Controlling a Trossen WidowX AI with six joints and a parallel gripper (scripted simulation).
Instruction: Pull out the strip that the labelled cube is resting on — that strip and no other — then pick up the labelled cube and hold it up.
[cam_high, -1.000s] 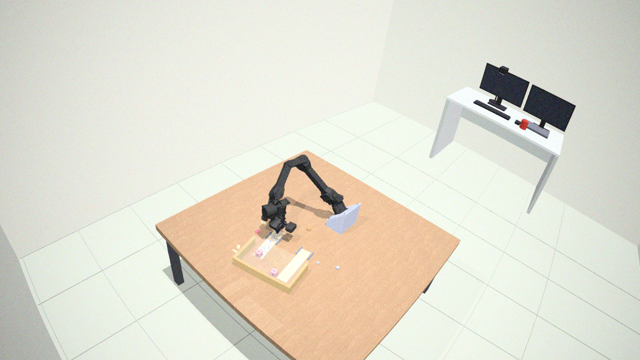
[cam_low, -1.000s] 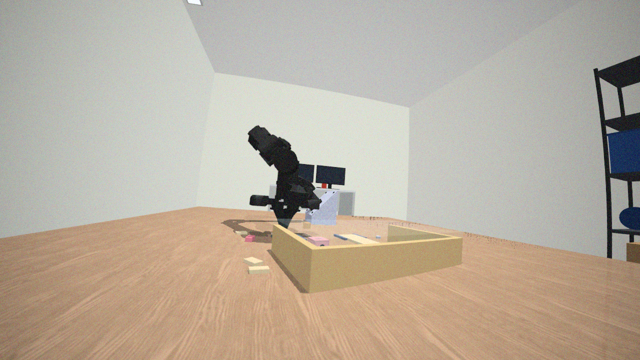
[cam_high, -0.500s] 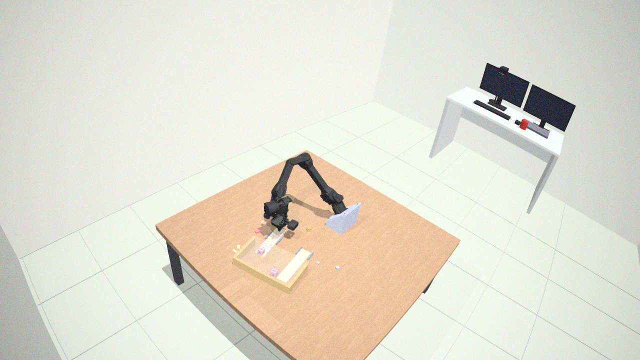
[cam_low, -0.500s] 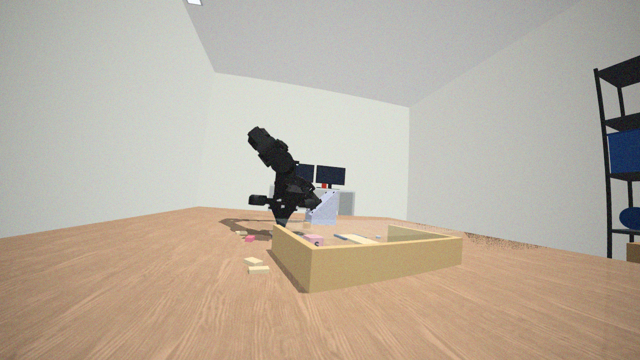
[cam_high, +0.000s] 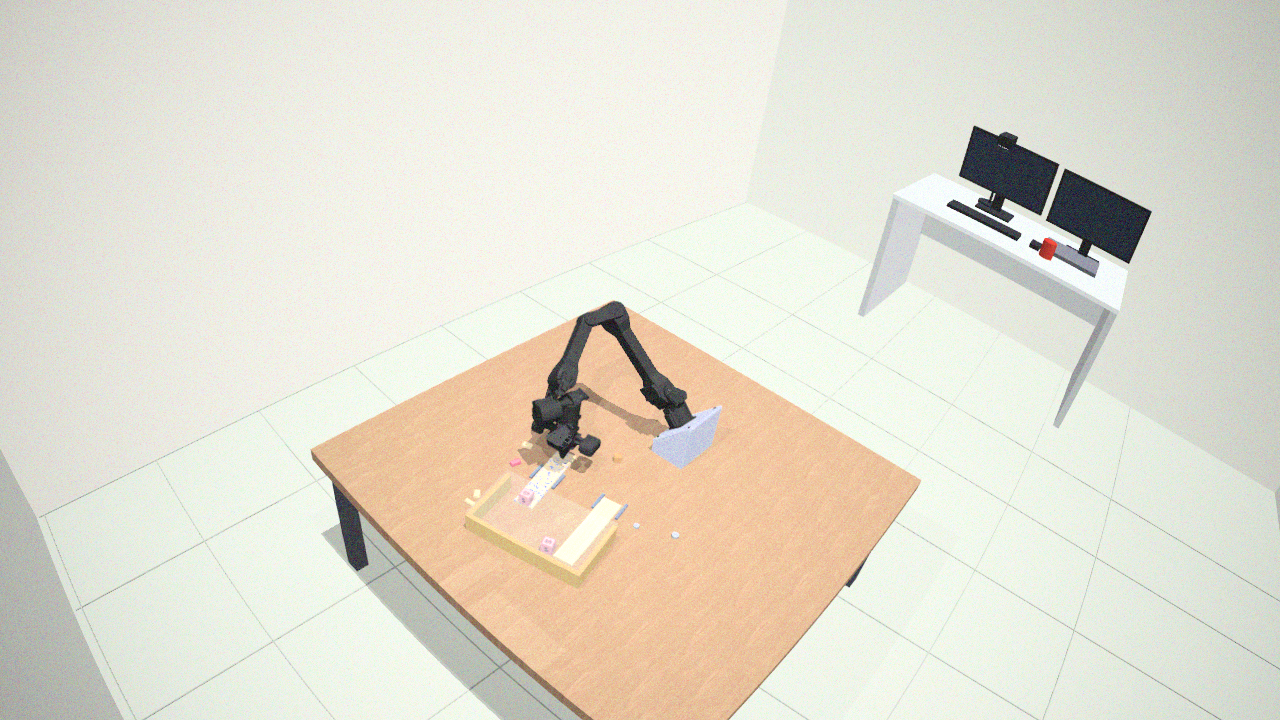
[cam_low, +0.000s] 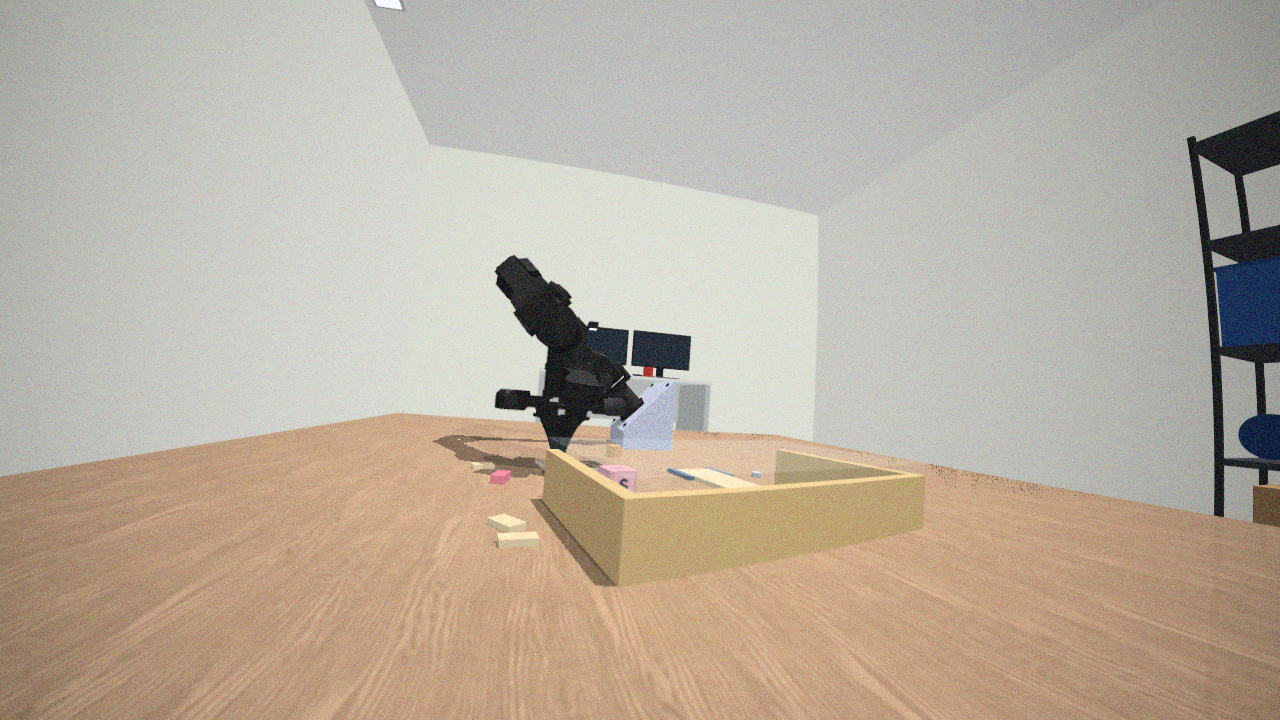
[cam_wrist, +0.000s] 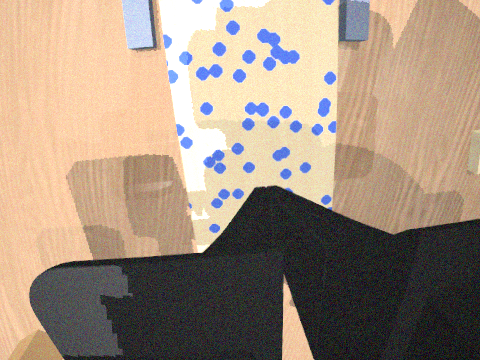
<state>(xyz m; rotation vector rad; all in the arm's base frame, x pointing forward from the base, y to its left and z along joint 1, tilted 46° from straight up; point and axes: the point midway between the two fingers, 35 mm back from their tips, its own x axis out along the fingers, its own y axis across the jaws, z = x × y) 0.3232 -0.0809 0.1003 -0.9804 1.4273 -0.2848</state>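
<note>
Right now my gripper tip is 9 cm short of the dotted strip and 4 cm to the right of it. Also, from my gripper tip: cream block: 5 cm ahead, 9 cm to the right; then pink block: 12 cm ahead, 5 cm to the right; then orange cube: 13 cm behind, 9 cm to the left.
</note>
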